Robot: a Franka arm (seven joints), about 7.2 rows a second.
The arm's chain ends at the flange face. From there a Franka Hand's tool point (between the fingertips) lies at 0.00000 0.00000 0.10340 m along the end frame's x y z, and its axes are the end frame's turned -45 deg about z.
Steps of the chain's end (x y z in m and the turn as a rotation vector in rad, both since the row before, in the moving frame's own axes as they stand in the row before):
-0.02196 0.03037 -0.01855 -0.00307 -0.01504 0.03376
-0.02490 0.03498 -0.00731 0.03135 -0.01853 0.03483
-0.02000 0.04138 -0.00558 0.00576 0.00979 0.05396
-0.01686 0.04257 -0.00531 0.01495 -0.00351 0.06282
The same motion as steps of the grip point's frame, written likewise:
-0.03831 0.00505 -0.01856 0.00846 -0.01281 0.03376
-0.04134 0.00350 -0.00738 0.03527 0.00907 0.03483
-0.04227 0.01544 -0.00559 -0.00285 0.01100 0.05396
-0.04115 0.01686 -0.00532 0.01305 0.00809 0.06282

